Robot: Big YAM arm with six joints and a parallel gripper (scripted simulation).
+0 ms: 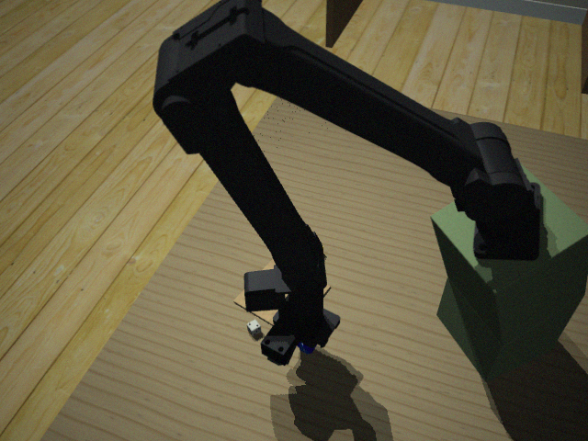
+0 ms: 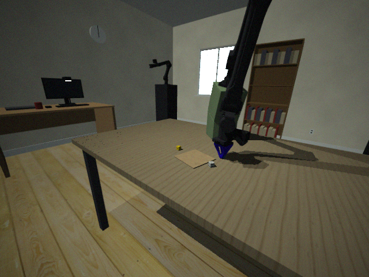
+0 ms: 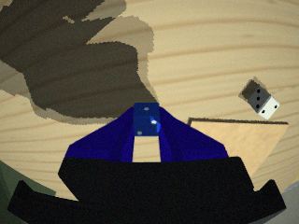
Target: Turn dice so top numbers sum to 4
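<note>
My hand is 110 mm short of the white die and 10 mm to the left of it. Round my hand: tan mat (80 mm ahead, 100 mm to the right, 10 mm below); then blue die (right at my hand); then yellow die (50 mm ahead, 230 mm to the right).
</note>
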